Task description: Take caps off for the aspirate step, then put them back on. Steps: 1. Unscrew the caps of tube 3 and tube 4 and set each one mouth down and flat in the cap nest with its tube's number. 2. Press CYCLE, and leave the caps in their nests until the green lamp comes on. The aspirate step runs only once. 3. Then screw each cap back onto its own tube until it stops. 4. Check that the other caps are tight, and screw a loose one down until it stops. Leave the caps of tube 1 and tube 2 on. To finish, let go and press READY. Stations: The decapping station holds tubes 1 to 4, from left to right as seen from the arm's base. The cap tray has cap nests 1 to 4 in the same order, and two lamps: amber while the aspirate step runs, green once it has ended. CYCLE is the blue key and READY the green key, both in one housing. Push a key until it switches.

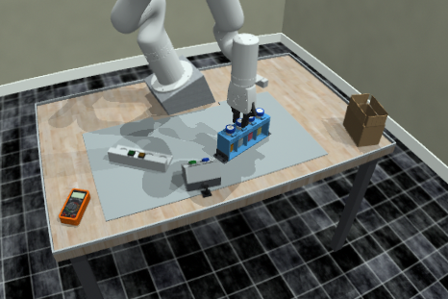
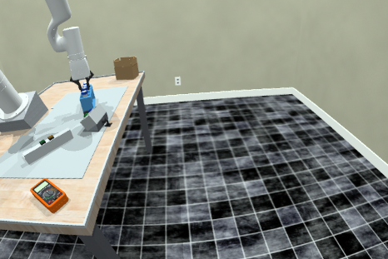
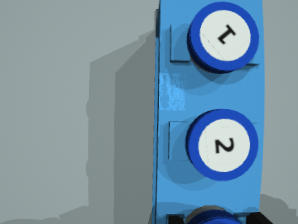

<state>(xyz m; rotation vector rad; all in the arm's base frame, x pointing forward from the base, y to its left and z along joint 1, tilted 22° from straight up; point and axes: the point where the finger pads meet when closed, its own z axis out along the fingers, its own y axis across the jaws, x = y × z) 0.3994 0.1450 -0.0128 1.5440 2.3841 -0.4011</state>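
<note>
Right now my hand is 50 mm to the left of the blue-and-white cap, 20 mm short of it and 20 mm above it. From my hand the other things lie so: green key: 210 mm to the right, 90 mm ahead, 60 mm below; blue key: 170 mm to the right, 90 mm ahead, 60 mm below; key housing: 190 mm to the right, 110 mm ahead, 80 mm below.
</note>
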